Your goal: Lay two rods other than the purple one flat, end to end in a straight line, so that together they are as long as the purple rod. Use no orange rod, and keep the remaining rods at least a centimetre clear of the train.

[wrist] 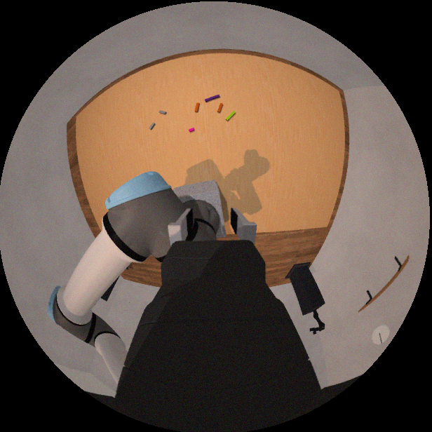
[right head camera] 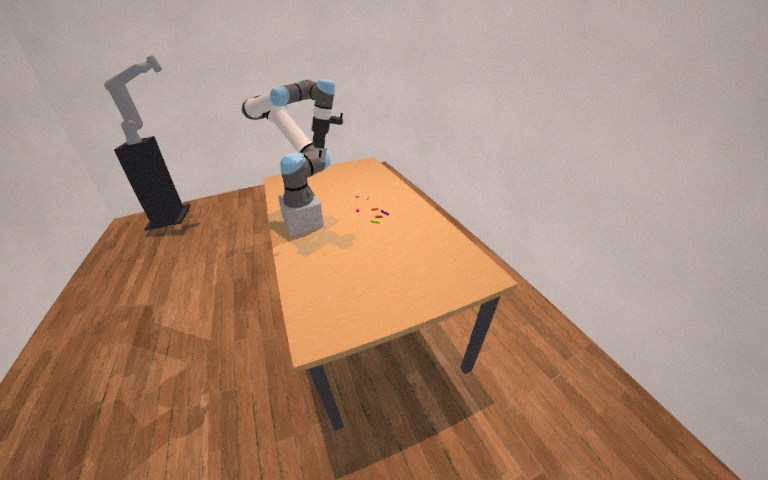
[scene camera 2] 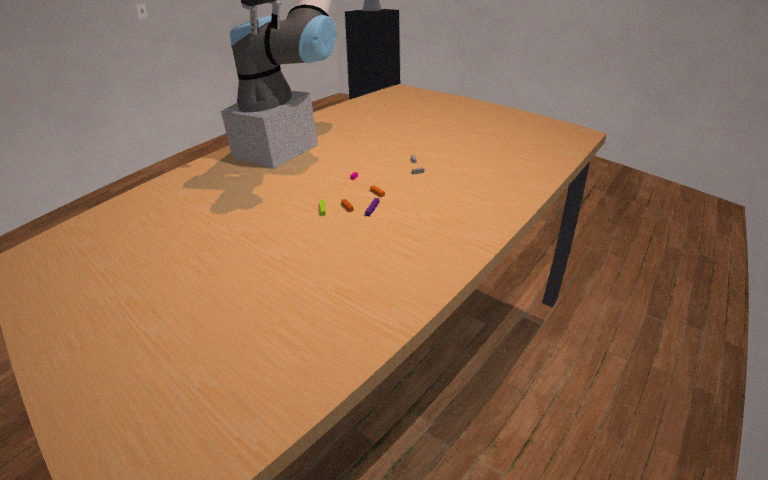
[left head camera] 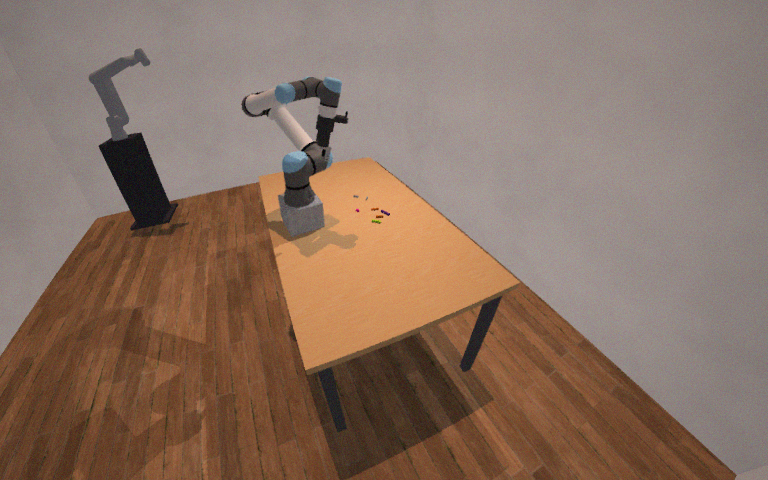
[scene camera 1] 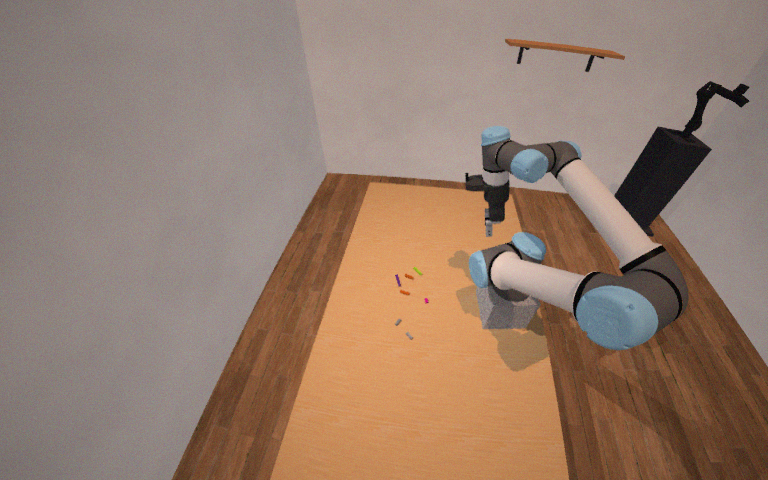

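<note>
The purple rod lies flat and is the longest. A lime rod lies apart from it. Two orange rods lie between them or close by, one orange rod nearer the lime one, another orange rod nearer the grey ones. A short magenta rod lies nearer the robot base. Two grey rods, one grey rod and another grey rod, lie separately. My gripper is open and empty, high above the table near the base.
The rods lie on the wooden table. The grey base block carries the arm. A black pedestal with a second arm stands beyond the table. A wall shelf shows in scene camera 1.
</note>
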